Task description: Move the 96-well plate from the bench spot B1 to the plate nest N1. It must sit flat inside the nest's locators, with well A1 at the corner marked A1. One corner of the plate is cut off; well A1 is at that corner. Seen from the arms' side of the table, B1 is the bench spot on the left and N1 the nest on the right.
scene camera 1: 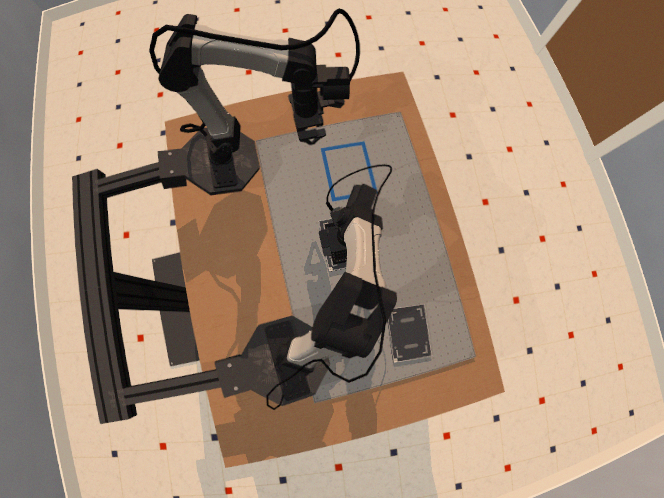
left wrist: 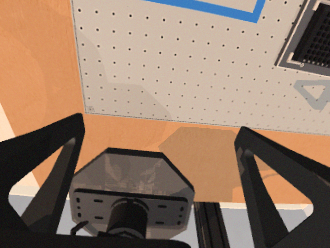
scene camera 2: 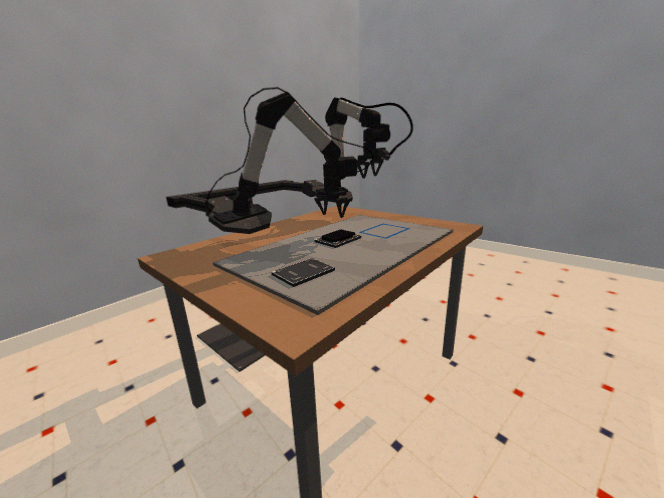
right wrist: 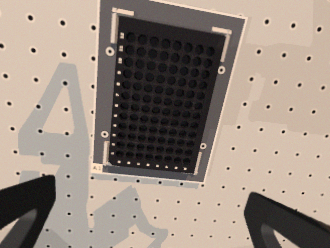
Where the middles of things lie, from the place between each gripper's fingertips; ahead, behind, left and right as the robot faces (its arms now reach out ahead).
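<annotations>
The black 96-well plate point(right wrist: 173, 70) is 100 mm below my right hand point(scene camera 2: 332, 216), and it sits 10 mm ahead of that hand and 20 mm to the left of it. Nest N1 point(scene camera 1: 416, 331), counted from my right hand, is 100 mm ahead, 310 mm to the right and 110 mm below. Going by its middle, the plate is nearer to my right hand than to my left hand.
As for the black 96-well plate and my left hand point(scene camera 1: 307, 129), the hand is 220 mm above the plate, 280 mm to the left of it and 10 mm short of it. Nest N1 is 100 mm ahead of my left hand, 230 mm below it and 620 mm to the right of it.
</annotations>
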